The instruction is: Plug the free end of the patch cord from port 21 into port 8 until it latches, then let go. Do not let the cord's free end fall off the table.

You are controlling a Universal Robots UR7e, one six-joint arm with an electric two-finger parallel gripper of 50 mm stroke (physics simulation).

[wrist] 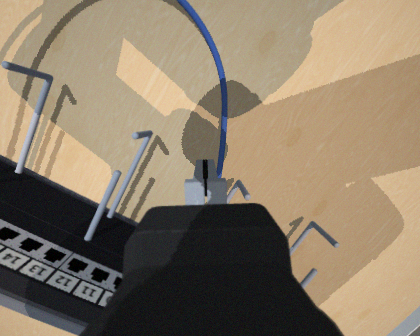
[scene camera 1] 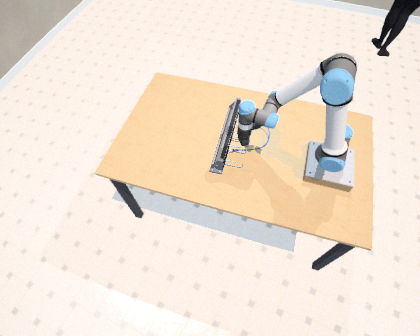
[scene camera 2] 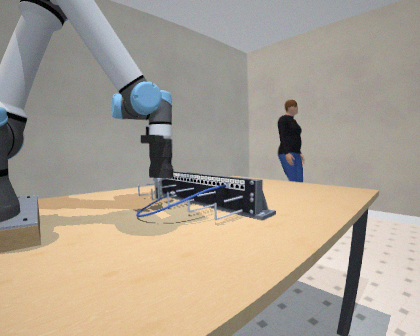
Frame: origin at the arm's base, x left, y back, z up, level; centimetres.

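Seen in the pictures: gripper, fingertip midpoint: (wrist: 205,170) (scene camera 1: 246,146) (scene camera 2: 158,197).
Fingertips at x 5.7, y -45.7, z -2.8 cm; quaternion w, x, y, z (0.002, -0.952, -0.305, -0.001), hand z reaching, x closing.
A point is followed by its place in that frame.
The black patch panel (scene camera 1: 226,133) @(x 5.9, y -58.0, z 4.6 cm) (scene camera 2: 255,191) @(x -23.9, y -57.8, z 1.8 cm) (wrist: 62,213) @(x -3.1, y -56.1, z -1.5 cm) stands on the wooden table (scene camera 1: 175,117) @(x -4.6, y -95.1, z -5.5 cm) (scene camera 2: 209,267) @(x -34.4, y -33.7, z -5.5 cm), with ports 11 and 12 readable in the wrist view. The blue patch cord (scene camera 1: 259,147) @(x 3.2, y -38.3, z -5.0 cm) (scene camera 2: 175,202) @(x -14.2, y -40.2, z -0.1 cm) (wrist: 222,93) @(x 3.1, y -38.9, z -4.9 cm) is plugged into the panel near its right end in scene camera 2. It loops over the table and back to my gripper. My gripper (scene camera 1: 245,145) @(x 5.7, y -45.7, z -2.8 cm) (scene camera 2: 158,191) @(x 5.7, y -45.7, z -2.8 cm) (wrist: 205,170) @(x 5.7, y -45.7, z -2.8 cm) points down just in front of the panel, fingers shut with only a thin slit between them. The cord's free end runs up beside the right finger and is hidden behind it.
Grey cable-management bars (scene camera 2: 215,213) @(x -20.6, y -47.2, z -2.5 cm) (wrist: 139,167) @(x 0.0, y -49.3, z -3.8 cm) stick out from the panel's front, close around the gripper. The arm's base plate (scene camera 1: 330,170) sits at the table's right side. A person (scene camera 2: 290,143) stands beyond the far table edge.
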